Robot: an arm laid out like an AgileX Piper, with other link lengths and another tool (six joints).
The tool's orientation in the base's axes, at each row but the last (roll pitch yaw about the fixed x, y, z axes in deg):
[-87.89 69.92 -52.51]
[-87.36 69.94 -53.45]
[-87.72 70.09 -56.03]
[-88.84 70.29 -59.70]
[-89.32 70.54 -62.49]
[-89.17 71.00 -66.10]
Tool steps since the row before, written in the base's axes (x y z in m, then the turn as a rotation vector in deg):
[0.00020 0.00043 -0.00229 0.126 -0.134 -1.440]
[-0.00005 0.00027 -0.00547 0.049 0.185 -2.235]
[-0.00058 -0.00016 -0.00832 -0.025 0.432 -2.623]
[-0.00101 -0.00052 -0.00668 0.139 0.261 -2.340]
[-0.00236 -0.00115 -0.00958 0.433 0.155 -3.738]
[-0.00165 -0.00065 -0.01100 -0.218 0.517 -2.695]
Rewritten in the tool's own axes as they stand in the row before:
[0.00208 0.00101 0.00038 1.415 0.323 0.007]
[0.00505 0.00211 0.00002 2.058 0.885 0.109]
[0.00776 0.00299 -0.00069 2.339 1.251 0.171]
[0.00627 0.00229 -0.00118 2.151 0.940 0.233]
[0.00901 0.00323 -0.00266 3.545 1.192 0.442]
[0.01038 0.00363 -0.00182 2.366 1.408 -0.010]

